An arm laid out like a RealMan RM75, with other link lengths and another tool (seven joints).
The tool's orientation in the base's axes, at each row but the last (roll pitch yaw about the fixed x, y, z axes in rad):
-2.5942, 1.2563, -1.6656
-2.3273, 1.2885, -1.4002
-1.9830, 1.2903, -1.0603
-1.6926, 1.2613, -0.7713
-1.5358, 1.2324, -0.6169
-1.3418, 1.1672, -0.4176
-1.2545, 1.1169, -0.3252
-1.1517, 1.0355, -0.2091
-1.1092, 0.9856, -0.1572
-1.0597, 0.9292, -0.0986
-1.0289, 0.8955, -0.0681
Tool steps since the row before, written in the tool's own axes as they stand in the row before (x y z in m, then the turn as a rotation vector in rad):
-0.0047, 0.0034, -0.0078, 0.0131, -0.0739, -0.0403
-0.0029, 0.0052, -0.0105, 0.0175, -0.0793, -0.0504
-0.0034, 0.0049, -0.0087, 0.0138, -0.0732, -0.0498
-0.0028, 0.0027, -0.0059, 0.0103, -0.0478, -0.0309
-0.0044, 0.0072, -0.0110, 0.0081, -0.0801, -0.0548
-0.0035, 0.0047, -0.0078, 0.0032, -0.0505, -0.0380
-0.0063, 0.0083, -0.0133, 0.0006, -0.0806, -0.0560
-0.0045, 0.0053, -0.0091, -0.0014, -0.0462, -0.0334
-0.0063, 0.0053, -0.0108, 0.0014, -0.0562, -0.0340
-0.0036, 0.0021, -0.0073, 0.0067, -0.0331, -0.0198
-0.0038, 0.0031, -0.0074, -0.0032, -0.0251, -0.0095
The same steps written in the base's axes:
-0.0072, -0.0025, 0.0060, 0.0350, -0.0770, 0.0101
-0.0106, -0.0043, 0.0037, 0.0334, -0.0891, 0.0089
-0.0096, -0.0032, 0.0030, 0.0285, -0.0843, 0.0108
-0.0063, -0.0025, 0.0021, 0.0199, -0.0540, 0.0058
-0.0132, -0.0038, 0.0016, 0.0290, -0.0912, 0.0183
-0.0092, -0.0030, 0.0007, 0.0156, -0.0599, 0.0130
-0.0161, -0.0052, 0.0004, 0.0256, -0.0913, 0.0254
-0.0107, -0.0040, -0.0005, 0.0131, -0.0532, 0.0158
-0.0124, -0.0054, 0.0000, 0.0210, -0.0595, 0.0183
-0.0070, -0.0047, -0.0003, 0.0160, -0.0352, 0.0061
-0.0077, -0.0042, -0.0011, 0.0095, -0.0218, 0.0129

